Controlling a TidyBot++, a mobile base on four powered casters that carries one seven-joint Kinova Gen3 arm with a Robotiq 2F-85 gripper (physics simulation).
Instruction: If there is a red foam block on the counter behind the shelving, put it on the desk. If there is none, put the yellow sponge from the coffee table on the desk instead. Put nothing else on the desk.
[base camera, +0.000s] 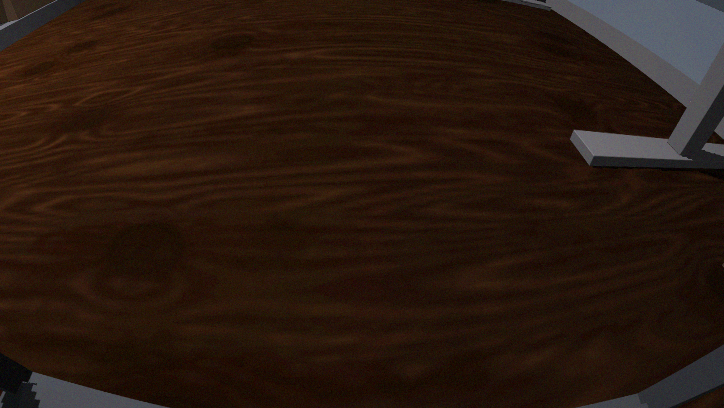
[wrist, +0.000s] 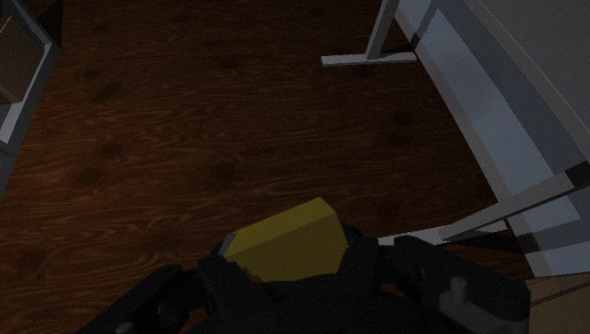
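Note:
A yellow sponge is held between the fingers at the lower middle of the wrist view. My gripper is shut on it, above the wooden floor. The light grey desk's top shows at the upper right of the wrist view, to the right of the sponge and apart from it. One desk foot stands on the floor. No red foam block shows, and I cannot make out the counter behind the shelving.
A grey-framed unit with a brown box stands at the left of the wrist view. A pale wall runs along the right, behind the desk legs. A light wooden top shows at the lower right.

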